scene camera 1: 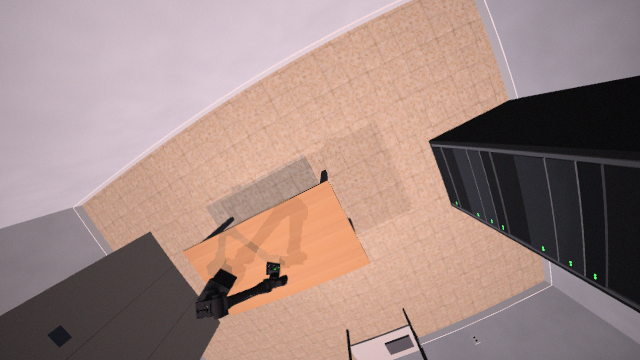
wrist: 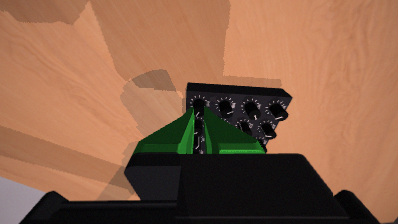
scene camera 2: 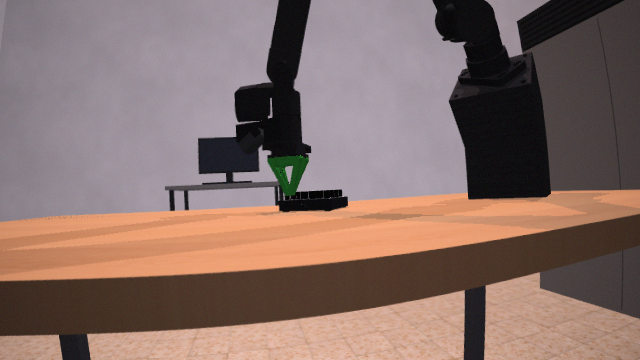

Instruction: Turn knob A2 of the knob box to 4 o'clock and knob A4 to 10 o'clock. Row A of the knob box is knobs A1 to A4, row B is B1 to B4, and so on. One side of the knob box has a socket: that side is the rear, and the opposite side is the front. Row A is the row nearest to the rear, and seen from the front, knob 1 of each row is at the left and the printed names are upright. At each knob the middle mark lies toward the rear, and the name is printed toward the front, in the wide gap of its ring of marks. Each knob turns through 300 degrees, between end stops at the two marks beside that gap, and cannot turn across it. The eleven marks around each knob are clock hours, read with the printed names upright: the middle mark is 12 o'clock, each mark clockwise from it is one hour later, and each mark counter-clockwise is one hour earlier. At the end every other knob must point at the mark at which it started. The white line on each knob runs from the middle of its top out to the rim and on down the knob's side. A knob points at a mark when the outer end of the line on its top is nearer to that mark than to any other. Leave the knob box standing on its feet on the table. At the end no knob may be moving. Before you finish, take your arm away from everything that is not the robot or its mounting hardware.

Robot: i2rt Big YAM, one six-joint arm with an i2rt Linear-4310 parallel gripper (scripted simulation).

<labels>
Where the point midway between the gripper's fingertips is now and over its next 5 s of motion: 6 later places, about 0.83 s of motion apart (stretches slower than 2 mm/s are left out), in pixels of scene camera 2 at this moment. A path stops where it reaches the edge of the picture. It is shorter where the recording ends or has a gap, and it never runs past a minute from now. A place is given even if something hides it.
My gripper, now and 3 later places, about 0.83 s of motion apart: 290,195; 289,184; 288,164; 286,114
</labels>
